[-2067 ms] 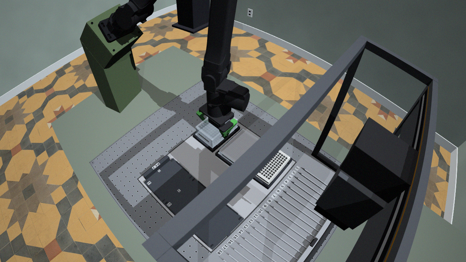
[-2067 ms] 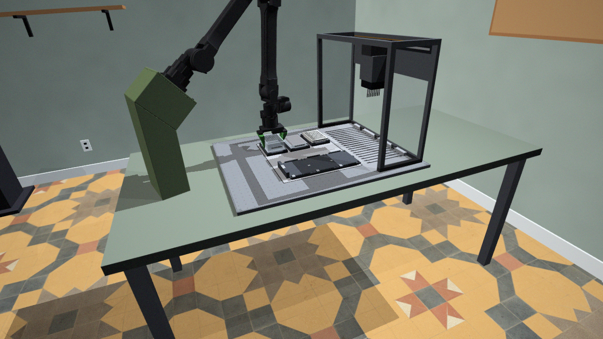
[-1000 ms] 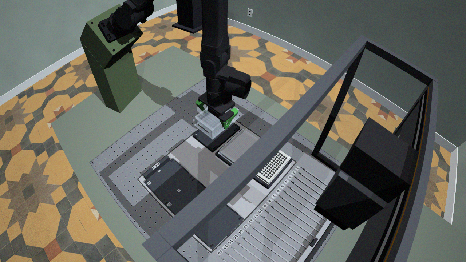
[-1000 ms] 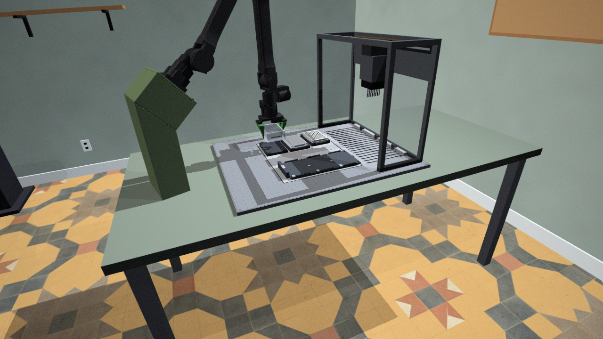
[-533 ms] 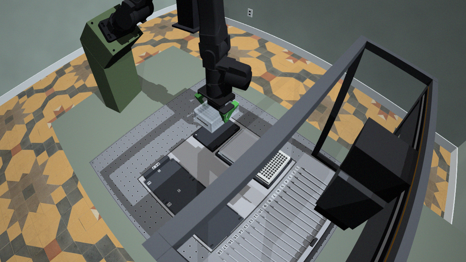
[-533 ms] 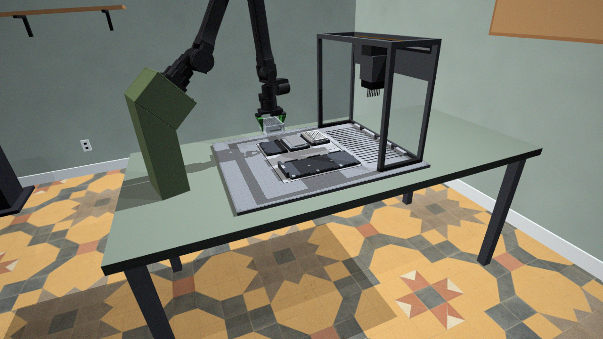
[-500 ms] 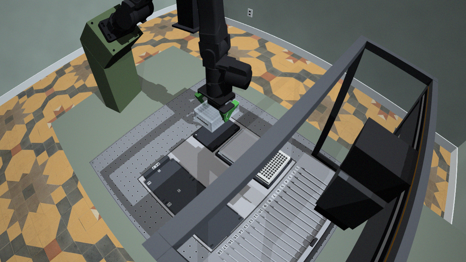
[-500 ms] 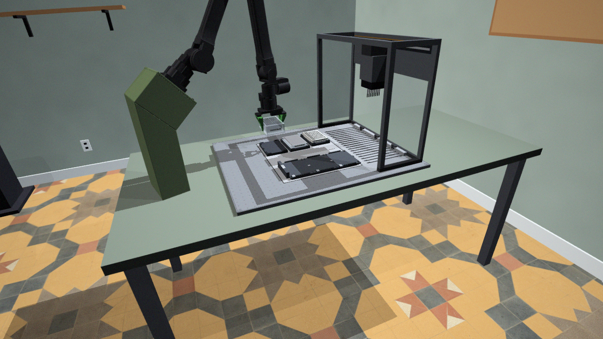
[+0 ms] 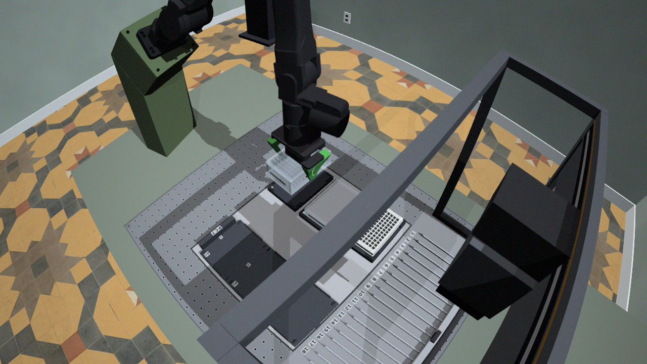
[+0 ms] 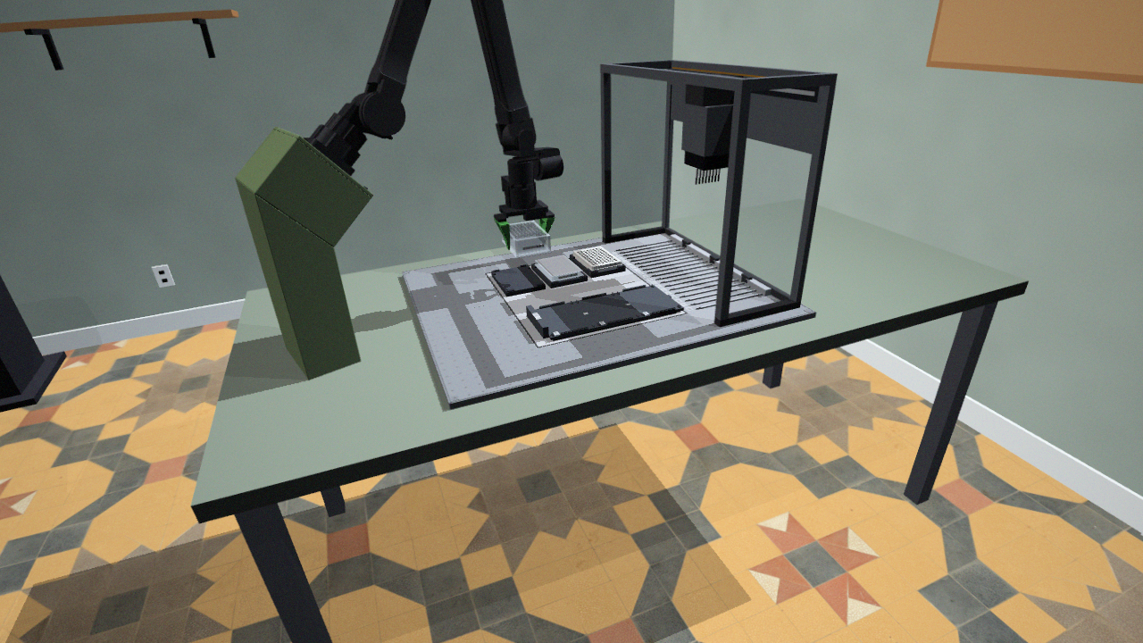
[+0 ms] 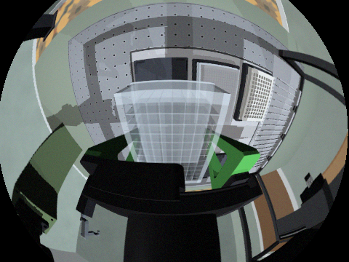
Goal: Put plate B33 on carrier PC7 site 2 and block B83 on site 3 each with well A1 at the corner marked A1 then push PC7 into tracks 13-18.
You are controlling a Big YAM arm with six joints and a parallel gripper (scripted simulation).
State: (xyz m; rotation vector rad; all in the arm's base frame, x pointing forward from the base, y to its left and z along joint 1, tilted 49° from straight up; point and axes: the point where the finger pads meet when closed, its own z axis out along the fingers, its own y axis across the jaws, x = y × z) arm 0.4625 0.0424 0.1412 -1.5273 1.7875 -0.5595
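The dark plate carrier PC7 lies 230 mm to the right of my hand, 90 mm below it and 90 mm ahead of it. From my hand the other things lie so: 384-well plate B33: 90 mm below, 90 mm ahead, 20 mm to the left; plate nest S1: 100 mm below, 30 mm to the left, 20 mm behind; clear deep-well block B83: right at my hand.
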